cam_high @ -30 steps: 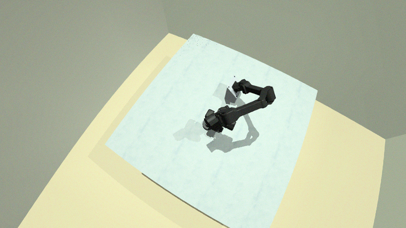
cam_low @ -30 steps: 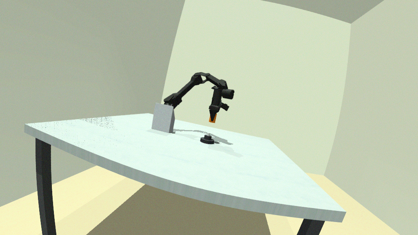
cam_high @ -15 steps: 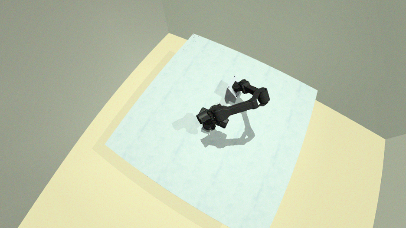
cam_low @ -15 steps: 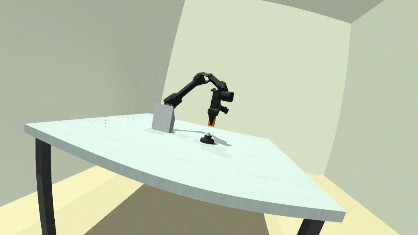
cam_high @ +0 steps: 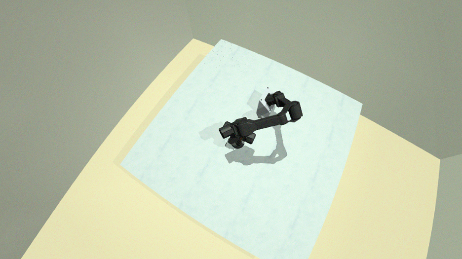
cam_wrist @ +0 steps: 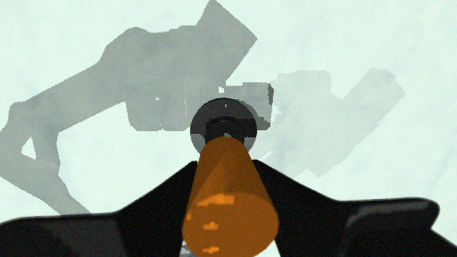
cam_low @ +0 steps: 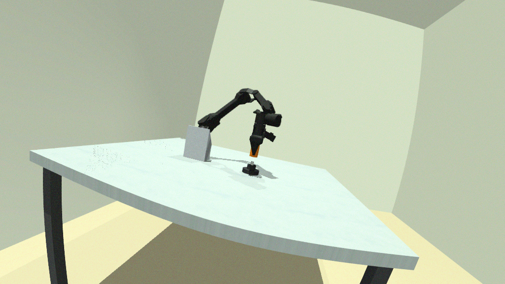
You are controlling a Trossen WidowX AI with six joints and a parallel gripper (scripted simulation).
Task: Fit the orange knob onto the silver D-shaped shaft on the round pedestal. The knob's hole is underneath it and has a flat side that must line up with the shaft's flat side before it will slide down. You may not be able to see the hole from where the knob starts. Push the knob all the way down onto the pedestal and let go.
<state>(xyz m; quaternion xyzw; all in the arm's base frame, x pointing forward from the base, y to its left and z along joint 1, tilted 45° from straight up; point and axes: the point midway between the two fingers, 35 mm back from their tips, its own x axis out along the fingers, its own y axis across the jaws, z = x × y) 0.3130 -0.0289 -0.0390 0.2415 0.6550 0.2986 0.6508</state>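
Right now my gripper tip is 60 mm above the round dark pedestal. From my gripper tip the other things lie so: orange knob: 30 mm above.
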